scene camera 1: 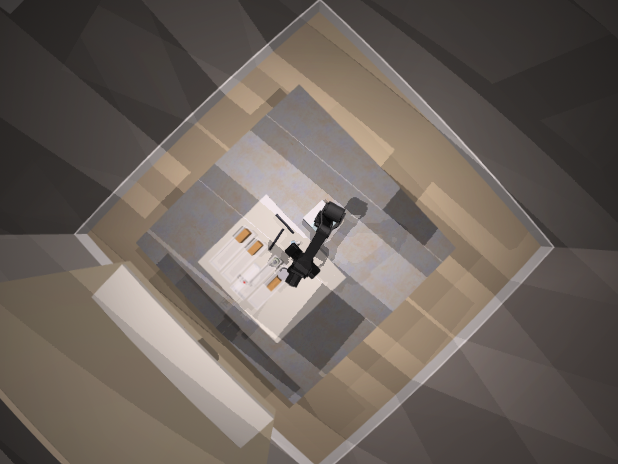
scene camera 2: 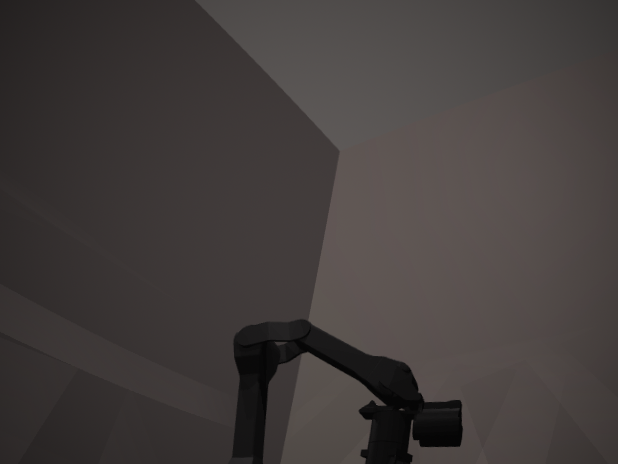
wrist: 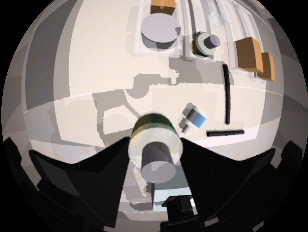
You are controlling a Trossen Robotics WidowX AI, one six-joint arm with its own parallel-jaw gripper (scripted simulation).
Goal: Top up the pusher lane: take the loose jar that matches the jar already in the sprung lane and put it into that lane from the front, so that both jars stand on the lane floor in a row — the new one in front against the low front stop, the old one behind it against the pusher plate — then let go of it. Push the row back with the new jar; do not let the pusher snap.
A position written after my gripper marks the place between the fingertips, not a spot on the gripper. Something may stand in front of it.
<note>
In view: my gripper (wrist: 154, 142) and an orange block (wrist: 249, 55).
</note>
